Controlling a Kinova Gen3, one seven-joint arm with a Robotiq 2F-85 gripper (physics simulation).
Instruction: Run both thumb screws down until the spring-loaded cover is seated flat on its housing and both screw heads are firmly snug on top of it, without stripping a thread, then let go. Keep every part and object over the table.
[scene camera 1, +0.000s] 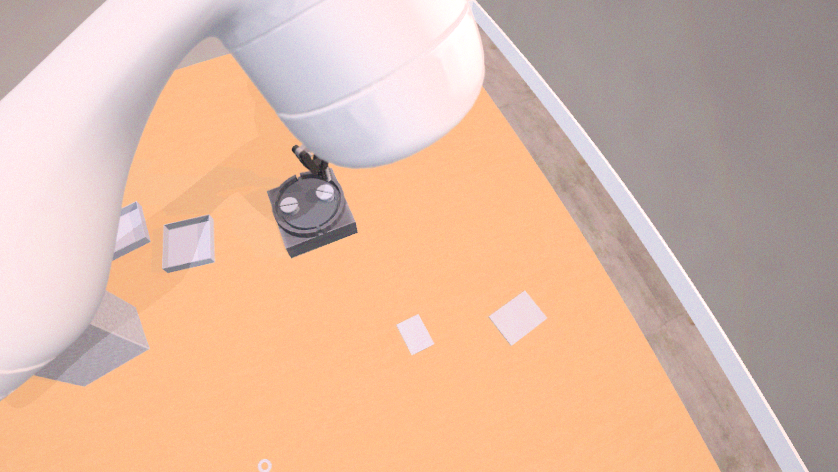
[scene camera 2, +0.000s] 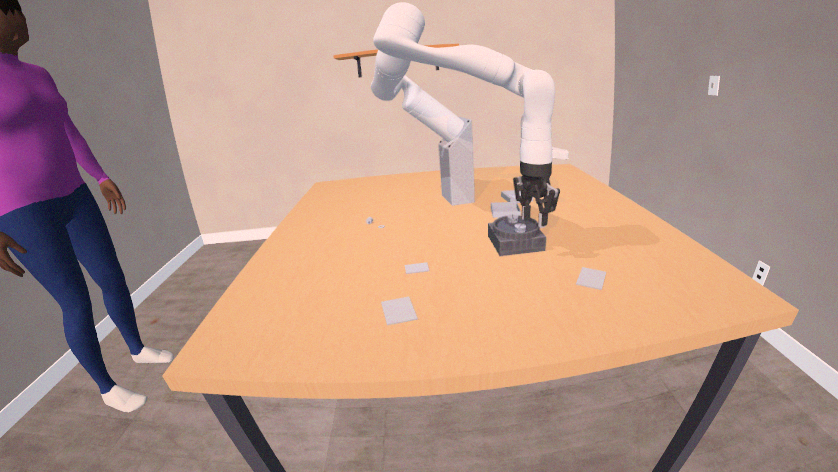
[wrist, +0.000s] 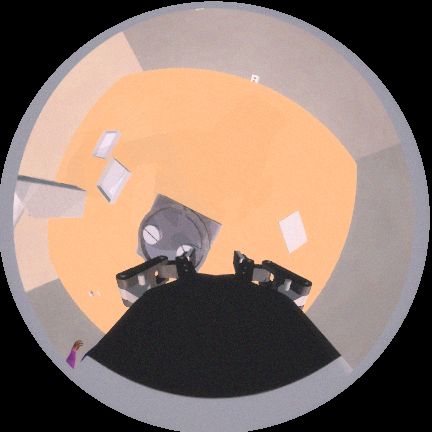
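Where they show: gripper, fingertip midpoint: (scene camera 1: 338, 167) (scene camera 2: 534, 223) (wrist: 214, 256); arm's base, origin of the base link: (scene camera 2: 455, 131).
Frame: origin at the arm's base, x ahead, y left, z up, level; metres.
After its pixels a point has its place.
The dark square housing (scene camera 1: 322, 242) {x 0.403, y -0.036, z -0.235 m} (scene camera 2: 518, 244) {x 0.474, y 0.004, z -0.222 m} (wrist: 161, 201) {x 0.375, y 0.085, z -0.210 m} stands on the table, with the round dark cover (scene camera 1: 309, 218) {x 0.402, y -0.003, z -0.199 m} (wrist: 175, 223) {x 0.414, y 0.059, z -0.199 m} inside its ring. Two pale slotted screw heads stand on the cover: one screw (scene camera 1: 289, 204) {x 0.383, y 0.031, z -0.185 m} (scene camera 2: 513, 219) {x 0.397, y 0.026, z -0.188 m} (wrist: 151, 234) {x 0.385, y 0.032, z -0.185 m} is farther from my gripper, the other screw (scene camera 1: 324, 192) {x 0.445, y 0.021, z -0.186 m} (scene camera 2: 520, 228) {x 0.456, y 0.017, z -0.188 m} (wrist: 184, 249) {x 0.442, y 0.029, z -0.186 m} is nearer. My gripper (scene camera 2: 534, 218) {x 0.485, y 0.040, z -0.167 m} (wrist: 214, 256) {x 0.485, y 0.040, z -0.167 m} is open and empty, beside the nearer screw at the housing's edge. One finger partly covers that screw in the wrist view. The arm hides much of the gripper in scene camera 1. Any gap under the cover or heads cannot be judged.
Two shallow trays (scene camera 1: 187, 245) {x 0.188, y 0.101, z -0.249 m} (wrist: 114, 181) {x 0.198, y 0.094, z -0.249 m} stand between the housing and the grey robot base (scene camera 1: 111, 354) {x 0.024, y -0.045, z -0.201 m} (scene camera 2: 459, 175) {x 0.063, y -0.013, z -0.145 m} (wrist: 57, 202) {x 0.063, y -0.003, z -0.139 m}. Flat pale plates (scene camera 1: 518, 317) {x 0.608, y -0.322, z -0.247 m} (scene camera 2: 399, 310) {x 0.611, y -0.320, z -0.247 m} (scene camera 2: 591, 278) {x 0.651, y 0.107, z -0.247 m} (wrist: 292, 232) {x 0.643, y 0.108, z -0.247 m} lie around. A small ring (scene camera 1: 259, 466) {x 0.150, y -0.298, z -0.248 m} lies farther off. A person (scene camera 2: 35, 128) stands beside the table.
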